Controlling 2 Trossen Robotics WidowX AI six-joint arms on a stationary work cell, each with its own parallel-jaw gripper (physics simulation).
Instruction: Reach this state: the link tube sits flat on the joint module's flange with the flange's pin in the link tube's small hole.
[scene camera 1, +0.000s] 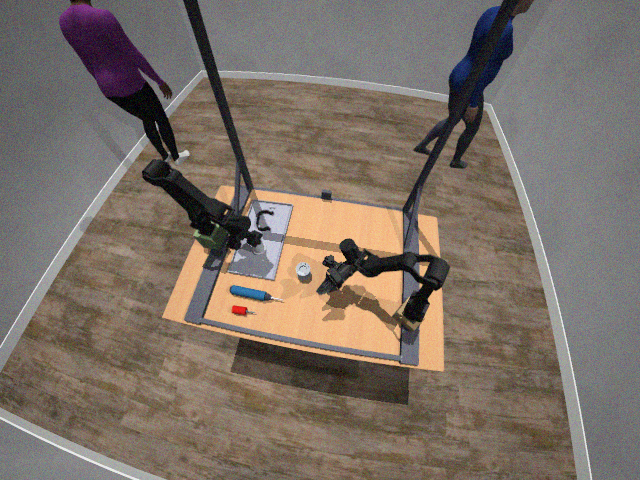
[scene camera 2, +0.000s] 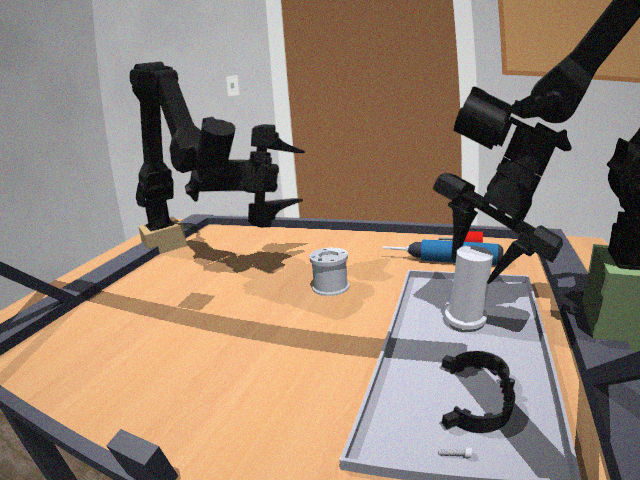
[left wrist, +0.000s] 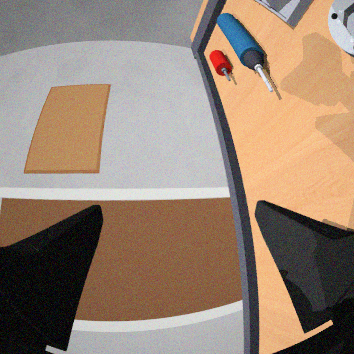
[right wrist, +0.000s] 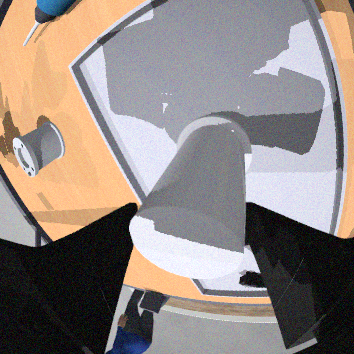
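Pixels of known places: left gripper, fingertip midpoint: (scene camera 1: 317, 293) (scene camera 2: 303, 175) (left wrist: 180, 211); right gripper, fingertip midpoint: (scene camera 2: 470, 271) (right wrist: 191, 210); left arm's base, origin of the base link: (scene camera 1: 412, 313) (scene camera 2: 159, 225); right arm's base, origin of the base link: (scene camera 1: 207, 228) (scene camera 2: 634, 260).
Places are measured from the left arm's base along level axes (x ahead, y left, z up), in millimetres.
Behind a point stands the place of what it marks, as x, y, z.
Observation:
The pale grey link tube (scene camera 1: 258, 248) {672, 258, 6} (scene camera 2: 469, 294) {709, 227, 7} (right wrist: 200, 185) {695, 275, 41} stands upright on the tray, its wider rim at the bottom. My right gripper (scene camera 2: 473, 270) {695, 247, 29} (right wrist: 191, 210) {695, 247, 29} is shut on the link tube's upper part, with one finger on each side. The grey joint module (scene camera 1: 303, 269) {457, 180, -1} (scene camera 2: 329, 277) {481, 164, -23} (left wrist: 340, 31) {452, 202, 5} (right wrist: 48, 145) {485, 191, -29} stands upright on the table, flange and small holes on top; the tube is apart from it. The flange's pin and the tube's small hole cannot be made out. My left gripper (scene camera 1: 322, 277) (scene camera 2: 302, 175) {316, 234, 110} (left wrist: 180, 211) {316, 234, 110} is open and empty, above the table beside the module.
The grey tray (scene camera 1: 278, 258) {591, 216, -41} (scene camera 2: 368, 383) {707, 52, -39} also holds a black open clamp (scene camera 2: 509, 395) {840, 135, -31} and a white screw (scene camera 2: 454, 452) {839, 46, -45}. A blue screwdriver (scene camera 1: 249, 292) {546, 415, -15} (scene camera 2: 434, 251) {525, 374, -28} (left wrist: 240, 39) {522, 381, -18} and a red one (scene camera 1: 239, 310) {517, 494, -22} (left wrist: 220, 62) {510, 468, -27} lie near the table's frame edge.

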